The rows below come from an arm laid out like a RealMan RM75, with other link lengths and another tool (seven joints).
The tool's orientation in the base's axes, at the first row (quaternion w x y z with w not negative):
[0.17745 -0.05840 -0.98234 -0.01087]
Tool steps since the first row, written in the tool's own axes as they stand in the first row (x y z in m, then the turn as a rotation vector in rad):
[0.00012 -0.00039 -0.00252 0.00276 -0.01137 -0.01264]
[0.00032 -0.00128 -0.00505 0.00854 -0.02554 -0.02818]
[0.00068 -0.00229 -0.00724 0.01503 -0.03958 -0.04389]
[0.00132 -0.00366 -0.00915 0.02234 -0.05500 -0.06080]
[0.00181 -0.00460 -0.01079 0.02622 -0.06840 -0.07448]
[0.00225 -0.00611 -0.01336 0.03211 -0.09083 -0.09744]
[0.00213 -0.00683 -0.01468 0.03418 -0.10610 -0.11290]
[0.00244 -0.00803 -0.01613 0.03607 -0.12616 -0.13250]
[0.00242 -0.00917 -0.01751 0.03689 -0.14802 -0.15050]
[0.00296 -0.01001 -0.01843 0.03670 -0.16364 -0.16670]
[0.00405 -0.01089 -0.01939 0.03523 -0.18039 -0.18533]
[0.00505 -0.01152 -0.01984 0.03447 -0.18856 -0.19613]
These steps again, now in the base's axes. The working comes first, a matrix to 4 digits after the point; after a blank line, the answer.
The tool's axes in the first row as the columns of a matrix, in the base's axes (used below as rounded here):
[-0.9302 0.1186 -0.3474]
[0.1109 0.9929 0.0421]
[0.3499 0.0006 -0.9368]

[0.00072 -0.00048 0.00240 0.00048 -0.01152 0.01280]
[0.00130 -0.00145 0.00484 -0.00118 -0.02560 0.02937]
[0.00161 -0.00250 0.00702 -0.00343 -0.03948 0.04635]
[0.00152 -0.00387 0.00903 -0.00618 -0.05469 0.06474]
[0.00152 -0.00482 0.01074 -0.00663 -0.06814 0.07891]
[0.00182 -0.00638 0.01330 -0.00679 -0.09073 0.10246]
[0.00231 -0.00716 0.01449 -0.00516 -0.10631 0.11766]
[0.00238 -0.00838 0.01596 -0.00248 -0.12684 0.13667]
[0.00274 -0.00957 0.01724 0.00041 -0.14921 0.15381]
[0.00246 -0.01039 0.01829 0.00437 -0.16543 0.16891]
[0.00168 -0.01118 0.01958 0.01022 -0.18300 0.18584]
[0.00083 -0.01171 0.02035 0.01371 -0.19166 0.19568]

